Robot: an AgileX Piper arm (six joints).
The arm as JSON. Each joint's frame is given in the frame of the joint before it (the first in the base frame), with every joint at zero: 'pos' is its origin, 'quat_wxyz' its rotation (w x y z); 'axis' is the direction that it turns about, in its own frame. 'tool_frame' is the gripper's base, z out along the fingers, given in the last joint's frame.
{
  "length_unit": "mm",
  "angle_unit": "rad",
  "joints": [
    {
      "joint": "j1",
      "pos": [
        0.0,
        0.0,
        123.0
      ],
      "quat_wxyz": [
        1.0,
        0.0,
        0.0,
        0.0
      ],
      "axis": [
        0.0,
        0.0,
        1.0
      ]
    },
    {
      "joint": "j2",
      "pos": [
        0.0,
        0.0,
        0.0
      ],
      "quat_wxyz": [
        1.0,
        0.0,
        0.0,
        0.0
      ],
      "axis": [
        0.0,
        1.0,
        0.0
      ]
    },
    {
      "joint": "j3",
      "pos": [
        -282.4,
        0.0,
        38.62
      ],
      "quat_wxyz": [
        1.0,
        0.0,
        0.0,
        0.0
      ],
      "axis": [
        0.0,
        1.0,
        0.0
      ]
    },
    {
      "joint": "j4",
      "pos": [
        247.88,
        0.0,
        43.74
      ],
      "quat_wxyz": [
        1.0,
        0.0,
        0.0,
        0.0
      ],
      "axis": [
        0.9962,
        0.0,
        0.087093
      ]
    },
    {
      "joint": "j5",
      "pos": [
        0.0,
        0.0,
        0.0
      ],
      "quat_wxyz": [
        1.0,
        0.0,
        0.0,
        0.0
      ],
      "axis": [
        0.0,
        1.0,
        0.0
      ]
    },
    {
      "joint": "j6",
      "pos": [
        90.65,
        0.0,
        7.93
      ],
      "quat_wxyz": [
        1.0,
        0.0,
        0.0,
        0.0
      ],
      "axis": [
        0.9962,
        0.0,
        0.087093
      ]
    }
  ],
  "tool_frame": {
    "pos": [
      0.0,
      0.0,
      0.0
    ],
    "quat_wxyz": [
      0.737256,
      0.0,
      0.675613,
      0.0
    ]
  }
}
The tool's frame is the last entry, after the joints.
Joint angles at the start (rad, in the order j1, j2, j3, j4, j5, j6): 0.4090 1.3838 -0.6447 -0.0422 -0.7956 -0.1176
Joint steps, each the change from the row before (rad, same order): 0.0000 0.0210 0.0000 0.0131 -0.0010 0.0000; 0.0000 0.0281 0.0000 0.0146 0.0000 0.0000; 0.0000 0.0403 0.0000 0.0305 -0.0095 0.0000; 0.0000 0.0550 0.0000 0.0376 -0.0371 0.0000; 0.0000 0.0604 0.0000 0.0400 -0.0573 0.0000; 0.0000 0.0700 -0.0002 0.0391 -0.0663 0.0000; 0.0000 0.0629 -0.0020 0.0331 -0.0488 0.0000; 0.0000 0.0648 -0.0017 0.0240 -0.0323 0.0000; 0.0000 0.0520 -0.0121 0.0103 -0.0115 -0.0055; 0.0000 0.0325 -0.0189 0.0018 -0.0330 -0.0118; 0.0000 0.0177 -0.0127 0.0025 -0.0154 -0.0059; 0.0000 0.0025 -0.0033 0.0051 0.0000 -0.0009; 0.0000 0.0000 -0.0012 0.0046 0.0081 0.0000; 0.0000 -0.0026 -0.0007 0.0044 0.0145 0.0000; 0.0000 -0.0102 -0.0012 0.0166 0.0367 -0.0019; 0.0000 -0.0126 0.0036 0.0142 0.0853 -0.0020
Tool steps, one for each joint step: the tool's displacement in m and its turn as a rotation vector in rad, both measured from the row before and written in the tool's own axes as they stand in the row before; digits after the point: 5 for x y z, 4 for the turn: 0.00646 0.00002 0.00245 0.0064 0.0209 0.0097; 0.00876 0.00019 0.00324 0.0066 0.0291 0.0106; 0.01184 -0.00054 0.00459 0.0182 0.0332 0.0212; 0.01408 -0.00103 0.00609 0.0266 0.0211 0.0241; 0.01425 -0.00162 0.00616 0.0329 0.0069 0.0223; 0.01684 -0.00180 0.00620 0.0355 0.0073 0.0169; 0.01597 -0.00165 0.00503 0.0311 0.0152 0.0105; 0.01832 -0.00098 0.00434 0.0226 0.0327 0.0027; 0.01358 0.00028 0.00542 0.0094 0.0290 -0.0071; 0.00360 0.00065 0.00567 0.0054 -0.0191 -0.0133; 0.00182 0.00037 0.00348 0.0041 -0.0100 -0.0057; 0.00018 -0.00026 0.00080 0.0046 -0.0001 0.0015; 0.00051 -0.00023 0.00025 0.0030 0.0074 0.0023; 0.00030 -0.00020 0.00002 0.0020 0.0117 0.0027; -0.00029 -0.00101 -0.00030 0.0095 0.0272 0.0084; 0.00437 -0.00031 -0.00174 -0.0003 0.0773 0.0074
